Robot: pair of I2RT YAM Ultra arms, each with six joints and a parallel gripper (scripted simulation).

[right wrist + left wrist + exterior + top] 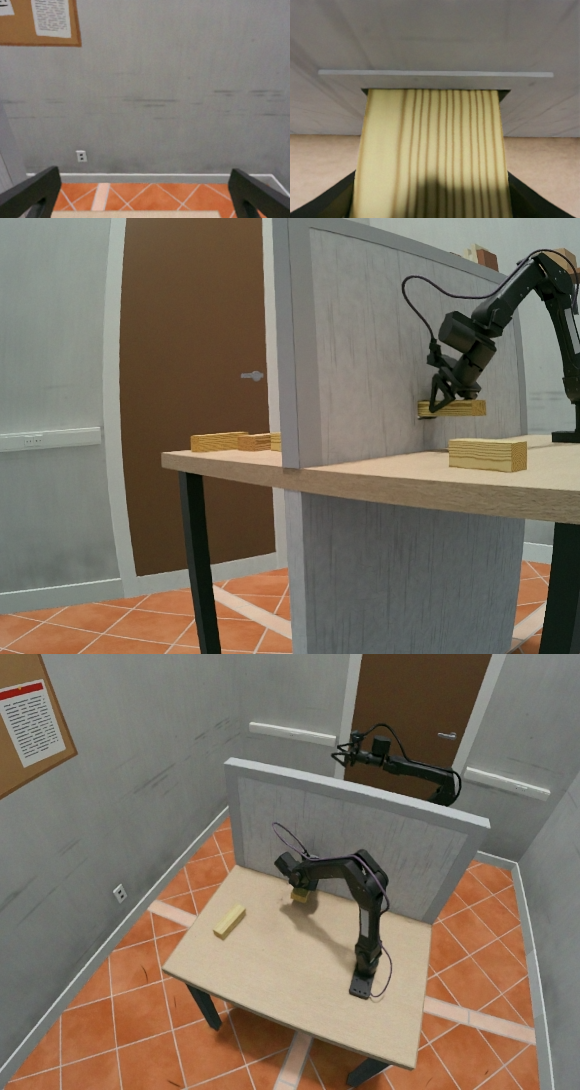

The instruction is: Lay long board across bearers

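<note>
The long board lies 5 cm to the right of my left hand. From my left hand the other things lie so: wooden offcut (21 cm ahead, 27 cm to the left, 7 cm below).
</note>
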